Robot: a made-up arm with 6 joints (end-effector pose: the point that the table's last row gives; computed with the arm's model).
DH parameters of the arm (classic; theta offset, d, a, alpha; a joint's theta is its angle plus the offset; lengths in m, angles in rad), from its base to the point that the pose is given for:
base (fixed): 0.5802 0 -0.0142 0
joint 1: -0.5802 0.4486 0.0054 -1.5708
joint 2: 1.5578 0 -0.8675 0
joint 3: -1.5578 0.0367 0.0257 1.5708
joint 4: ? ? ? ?
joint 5: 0 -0.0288 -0.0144 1.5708
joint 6: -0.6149 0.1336 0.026 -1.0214
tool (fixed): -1.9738 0.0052 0 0
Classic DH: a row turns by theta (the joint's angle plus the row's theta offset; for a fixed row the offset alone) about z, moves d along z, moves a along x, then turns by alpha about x.
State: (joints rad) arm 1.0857 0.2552 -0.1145 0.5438 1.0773 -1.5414
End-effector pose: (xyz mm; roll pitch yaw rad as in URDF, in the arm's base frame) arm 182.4 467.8 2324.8 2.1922 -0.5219 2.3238
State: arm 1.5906 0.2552 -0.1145 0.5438 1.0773 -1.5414
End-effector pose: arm -71.9 502.4 2324.8 2.1922 -0.5219 2.8287
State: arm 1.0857 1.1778 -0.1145 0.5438 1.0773 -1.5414
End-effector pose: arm 786.3 1613.5 1178.1 3.0488 -0.0754 2.0500
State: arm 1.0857 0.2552 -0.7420 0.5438 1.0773 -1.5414
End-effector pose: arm -127.2 -119.5 2302.6 1.4509 -0.6062 2.7339
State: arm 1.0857 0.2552 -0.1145 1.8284 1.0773 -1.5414
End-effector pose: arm 38.4 429.7 2339.1 2.1274 -0.6815 -2.6475
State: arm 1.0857 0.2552 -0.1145 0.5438 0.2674 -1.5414
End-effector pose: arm 191.8 378.7 2387.3 1.2367 -0.9909 2.9622
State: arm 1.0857 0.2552 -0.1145 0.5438 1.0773 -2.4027
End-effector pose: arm 167.2 461.6 2339.5 1.5404 -0.0169 2.1783
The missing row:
joint 4: 0 0.9789 0.0049 -1.5708
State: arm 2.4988 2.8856 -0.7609 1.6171 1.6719 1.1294
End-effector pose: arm -946.6 471.0 -918.9 1.0089 0.5252 -1.8836
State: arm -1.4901 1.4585 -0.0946 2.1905 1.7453 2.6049
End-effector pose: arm 292.2 -1807.3 810.4 1.3359 -0.1016 0.9541
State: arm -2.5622 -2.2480 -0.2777 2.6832 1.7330 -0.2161
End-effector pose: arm 1025.0 505.4 -925.0 1.1639 0.9964 -1.6860
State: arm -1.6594 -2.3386 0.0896 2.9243 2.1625 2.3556
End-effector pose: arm 168.6 1246.5 -819.4 -2.9182 -0.3476 -1.2507
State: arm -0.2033 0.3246 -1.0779 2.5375 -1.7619 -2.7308
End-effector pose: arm -258.7 33.7 2036.9 -1.0648 -0.6057 -1.6104
